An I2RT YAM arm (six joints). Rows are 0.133 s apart.
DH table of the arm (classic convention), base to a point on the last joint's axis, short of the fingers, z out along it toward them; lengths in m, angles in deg. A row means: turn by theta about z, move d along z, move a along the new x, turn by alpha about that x. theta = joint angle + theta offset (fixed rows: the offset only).
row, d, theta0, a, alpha
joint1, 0.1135, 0, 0.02, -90
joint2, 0, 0, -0.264, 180
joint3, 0, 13.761, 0.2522, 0
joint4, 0, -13.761, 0.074, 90
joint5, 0, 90, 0, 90
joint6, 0.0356, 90, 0, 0
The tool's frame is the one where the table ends.
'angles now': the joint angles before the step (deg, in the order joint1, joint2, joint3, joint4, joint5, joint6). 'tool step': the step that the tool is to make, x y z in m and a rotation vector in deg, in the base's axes. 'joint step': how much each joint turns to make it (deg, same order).
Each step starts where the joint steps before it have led.
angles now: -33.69 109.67 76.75 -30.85 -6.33 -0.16
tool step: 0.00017 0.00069 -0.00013 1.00 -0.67 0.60
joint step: -0.02 -0.02 -0.09 0.06 -1.36 -0.03
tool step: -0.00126 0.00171 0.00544 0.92 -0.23 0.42
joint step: 0.02 -0.68 0.42 -1.41 -0.98 0.03
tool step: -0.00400 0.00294 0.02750 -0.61 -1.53 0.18
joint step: 0.00 -3.13 2.01 -3.53 -0.39 -0.01
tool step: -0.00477 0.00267 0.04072 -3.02 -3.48 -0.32
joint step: 0.00 -4.08 3.28 -2.79 0.66 -0.01
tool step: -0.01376 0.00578 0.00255 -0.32 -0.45 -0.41
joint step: -0.44 -3.41 -3.59 0.72 0.00 -0.03
